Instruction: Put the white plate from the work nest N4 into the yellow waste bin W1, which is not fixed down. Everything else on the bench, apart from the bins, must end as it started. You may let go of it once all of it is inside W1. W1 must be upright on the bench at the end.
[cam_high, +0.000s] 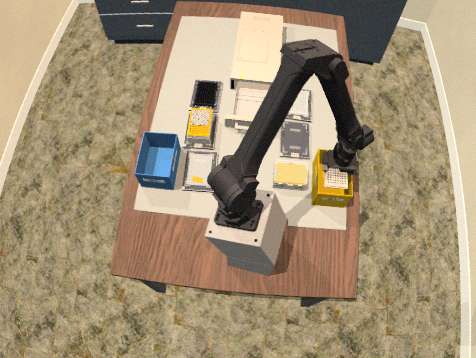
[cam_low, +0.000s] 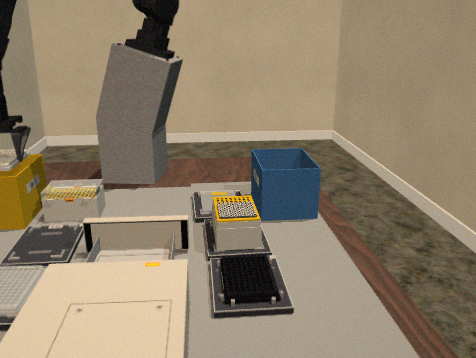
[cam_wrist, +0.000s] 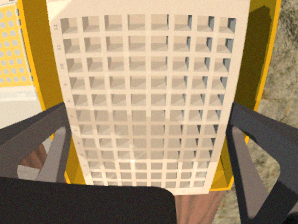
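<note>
Now: hand 10 cm above the yellow waste bin. The rest, counted from my hand: white plate: right at my hand; then clear plate: 33 cm ahead, 19 cm to the left, 12 cm below; then dark nest: 15 cm ahead, 17 cm to the left, 13 cm below.
</note>
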